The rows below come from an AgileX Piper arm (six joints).
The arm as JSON. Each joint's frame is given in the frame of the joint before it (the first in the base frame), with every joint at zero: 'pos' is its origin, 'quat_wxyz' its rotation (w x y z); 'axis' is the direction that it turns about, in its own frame. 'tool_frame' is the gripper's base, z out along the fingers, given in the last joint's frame.
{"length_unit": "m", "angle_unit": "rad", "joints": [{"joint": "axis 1", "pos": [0.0, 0.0, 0.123], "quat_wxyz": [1.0, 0.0, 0.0, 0.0], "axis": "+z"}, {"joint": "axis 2", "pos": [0.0, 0.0, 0.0], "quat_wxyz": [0.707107, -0.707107, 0.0, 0.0], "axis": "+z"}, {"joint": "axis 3", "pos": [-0.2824, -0.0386, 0.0], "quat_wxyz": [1.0, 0.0, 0.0, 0.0], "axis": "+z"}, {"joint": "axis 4", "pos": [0.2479, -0.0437, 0.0], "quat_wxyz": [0.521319, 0.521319, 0.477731, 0.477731], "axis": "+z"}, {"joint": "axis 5", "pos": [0.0, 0.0, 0.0], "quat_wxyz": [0.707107, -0.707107, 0.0, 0.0], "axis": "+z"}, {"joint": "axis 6", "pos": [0.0, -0.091, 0.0], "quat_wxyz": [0.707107, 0.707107, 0.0, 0.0], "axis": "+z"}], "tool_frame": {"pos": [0.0, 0.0, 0.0], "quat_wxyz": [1.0, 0.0, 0.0, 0.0]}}
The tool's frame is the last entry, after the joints.
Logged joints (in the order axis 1, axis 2, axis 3, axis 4, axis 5, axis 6), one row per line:
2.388, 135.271, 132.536, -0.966, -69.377, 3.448
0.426, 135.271, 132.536, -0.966, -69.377, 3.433
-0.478, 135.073, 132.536, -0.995, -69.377, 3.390
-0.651, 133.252, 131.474, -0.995, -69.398, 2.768
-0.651, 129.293, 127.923, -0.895, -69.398, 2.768
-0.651, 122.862, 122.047, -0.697, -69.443, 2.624
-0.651, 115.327, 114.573, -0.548, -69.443, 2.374
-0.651, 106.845, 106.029, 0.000, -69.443, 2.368
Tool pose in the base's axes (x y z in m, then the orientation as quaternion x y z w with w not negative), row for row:
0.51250, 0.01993, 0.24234, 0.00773, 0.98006, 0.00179, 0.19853
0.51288, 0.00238, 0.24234, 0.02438, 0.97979, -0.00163, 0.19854
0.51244, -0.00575, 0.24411, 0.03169, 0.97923, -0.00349, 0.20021
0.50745, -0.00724, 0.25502, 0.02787, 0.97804, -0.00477, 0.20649
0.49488, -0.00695, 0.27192, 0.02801, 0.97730, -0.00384, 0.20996
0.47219, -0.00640, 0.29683, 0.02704, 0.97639, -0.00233, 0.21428
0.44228, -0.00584, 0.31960, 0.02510, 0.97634, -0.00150, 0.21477
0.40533, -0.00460, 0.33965, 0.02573, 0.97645, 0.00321, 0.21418
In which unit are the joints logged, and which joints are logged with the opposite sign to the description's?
The joints are logged in degrees. Opposite sign: axis 3, axis 5.
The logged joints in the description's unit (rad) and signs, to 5 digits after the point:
0.04168, 2.36092, -2.31319, -0.01686, 1.21086, 0.06018
0.00744, 2.36092, -2.31319, -0.01686, 1.21086, 0.05992
-0.00834, 2.35747, -2.31319, -0.01737, 1.21086, 0.05917
-0.01136, 2.32569, -2.29465, -0.01737, 1.21122, 0.04831
-0.01136, 2.25659, -2.23268, -0.01562, 1.21122, 0.04831
-0.01136, 2.14435, -2.13012, -0.01216, 1.21201, 0.04580
-0.01136, 2.01284, -1.99968, -0.00956, 1.21201, 0.04143
-0.01136, 1.86480, -1.85056, 0.00000, 1.21201, 0.04133

